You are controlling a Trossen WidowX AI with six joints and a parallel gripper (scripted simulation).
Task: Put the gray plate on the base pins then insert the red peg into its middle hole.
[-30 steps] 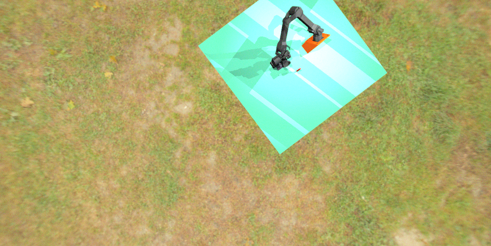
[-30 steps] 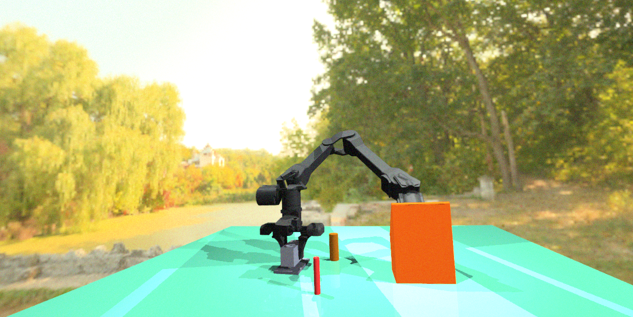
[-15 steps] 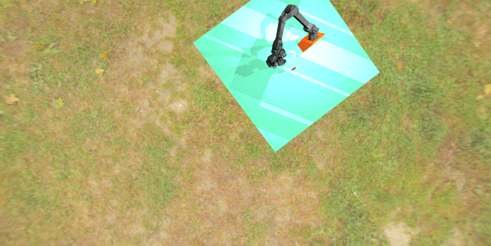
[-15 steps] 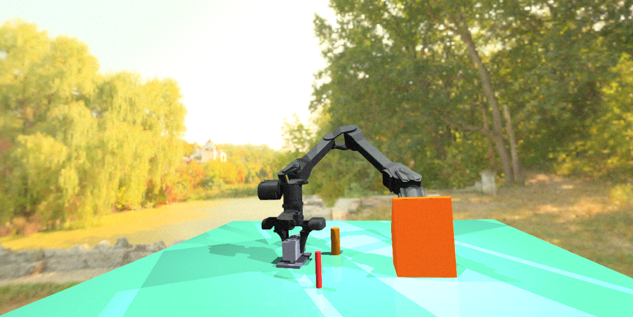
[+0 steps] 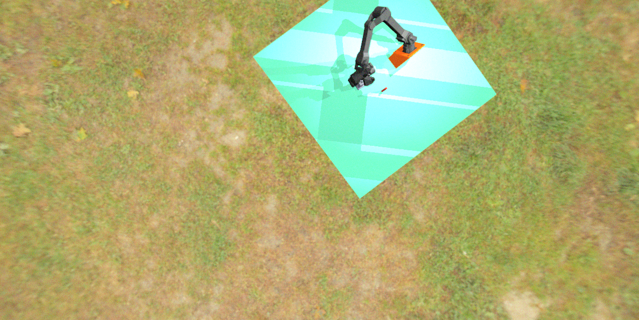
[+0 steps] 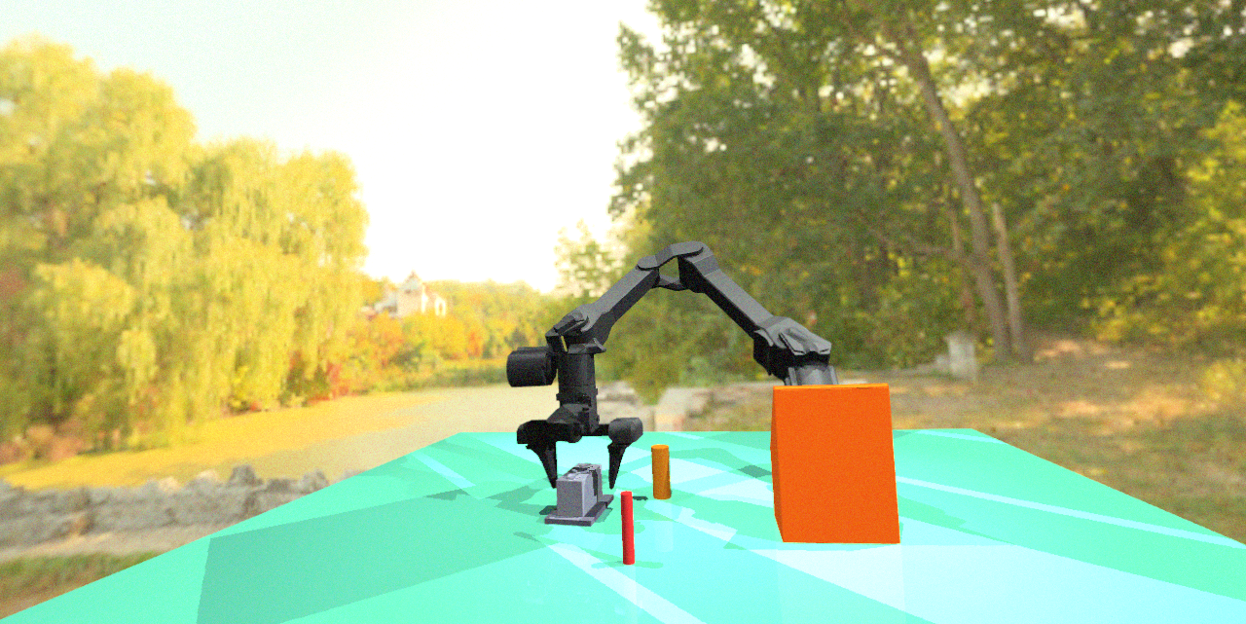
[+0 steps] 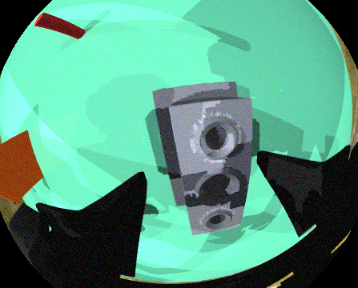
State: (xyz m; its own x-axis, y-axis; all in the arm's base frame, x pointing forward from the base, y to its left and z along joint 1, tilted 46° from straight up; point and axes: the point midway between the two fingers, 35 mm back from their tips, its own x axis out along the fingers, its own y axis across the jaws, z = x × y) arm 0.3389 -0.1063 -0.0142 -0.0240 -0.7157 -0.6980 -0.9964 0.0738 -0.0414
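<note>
The gray plate is 1 cm above my gripper tip. Also, from my gripper tip: flat gray base (2 cm below); orange cylinder (11 cm behind, 7 cm to the right, 1 cm above); red peg (10 cm behind, 17 cm to the left, 1 cm above).
</note>
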